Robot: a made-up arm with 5 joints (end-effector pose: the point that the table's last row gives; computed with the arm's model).
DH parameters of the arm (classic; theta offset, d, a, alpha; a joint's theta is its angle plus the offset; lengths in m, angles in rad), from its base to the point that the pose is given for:
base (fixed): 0 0 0.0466 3.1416
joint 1: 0 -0.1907 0.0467 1.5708
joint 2: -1.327 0 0.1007 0
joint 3: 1.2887 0 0.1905 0
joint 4: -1.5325 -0.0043 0 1.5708
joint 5: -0.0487 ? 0 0
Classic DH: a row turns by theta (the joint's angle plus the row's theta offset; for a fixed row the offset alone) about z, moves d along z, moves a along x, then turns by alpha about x.
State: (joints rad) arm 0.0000 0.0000 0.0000 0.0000 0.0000
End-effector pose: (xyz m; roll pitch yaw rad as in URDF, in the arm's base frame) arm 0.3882 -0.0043 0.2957 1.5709 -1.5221 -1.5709
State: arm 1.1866 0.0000 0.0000 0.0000 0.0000
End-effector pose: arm 0.1706 -0.3183 0.2957 1.5707 -1.5221 -2.7573
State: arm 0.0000 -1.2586 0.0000 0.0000 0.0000
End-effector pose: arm 0.0839 -0.0043 0.5036 3.1259 -0.3118 -3.0904
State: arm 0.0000 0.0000 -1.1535 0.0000 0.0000
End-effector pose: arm 0.2206 -0.0043 0.5387 3.1200 -0.4168 -3.0883
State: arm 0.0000 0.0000 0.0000 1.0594 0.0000
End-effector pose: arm 0.3472 -0.0043 0.2258 0.0273 -0.5107 -0.0558
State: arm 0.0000 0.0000 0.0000 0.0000 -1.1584
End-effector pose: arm 0.3882 -0.0043 0.2957 1.5708 -0.3637 -1.5708
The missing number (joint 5, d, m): -0.0802
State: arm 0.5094 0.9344 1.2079 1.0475 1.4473
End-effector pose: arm 0.0120 0.0144 0.0690 1.6197 0.1720 1.0698
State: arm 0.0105 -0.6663 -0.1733 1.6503 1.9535
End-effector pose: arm 0.2289 -0.0062 0.3710 -0.7318 0.2278 1.8067
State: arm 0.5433 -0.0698 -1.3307 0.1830 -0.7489
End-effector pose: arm 0.1445 -0.0641 0.5540 2.8836 -0.2441 -2.8555
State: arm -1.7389 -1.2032 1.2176 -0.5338 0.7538
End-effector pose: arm 0.0133 0.2219 0.2929 -2.2937 -0.7223 -2.4455
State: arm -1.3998 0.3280 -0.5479 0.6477 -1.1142
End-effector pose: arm 0.1118 0.3524 0.2908 1.1098 -0.3693 0.0064
